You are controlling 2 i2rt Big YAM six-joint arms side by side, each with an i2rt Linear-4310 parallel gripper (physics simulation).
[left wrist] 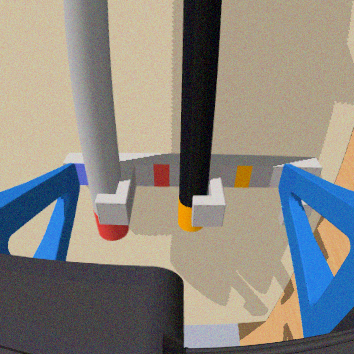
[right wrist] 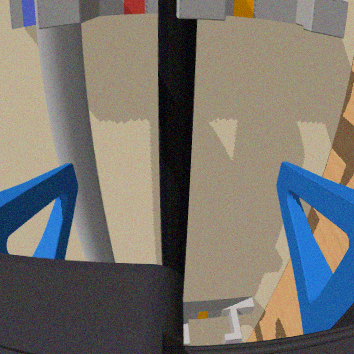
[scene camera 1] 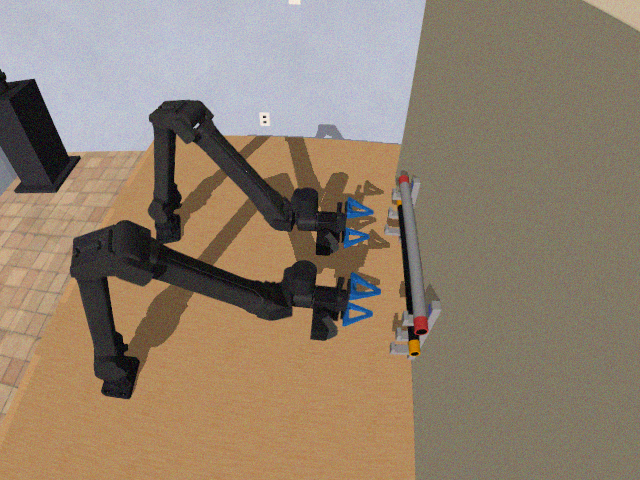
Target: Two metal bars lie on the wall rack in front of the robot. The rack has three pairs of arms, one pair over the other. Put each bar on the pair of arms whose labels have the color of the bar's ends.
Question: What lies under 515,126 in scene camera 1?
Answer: A cream wall.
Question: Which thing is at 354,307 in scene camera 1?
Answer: My right gripper.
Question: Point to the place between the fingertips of my left gripper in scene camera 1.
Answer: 371,224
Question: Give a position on a cream wall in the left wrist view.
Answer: At 233,273
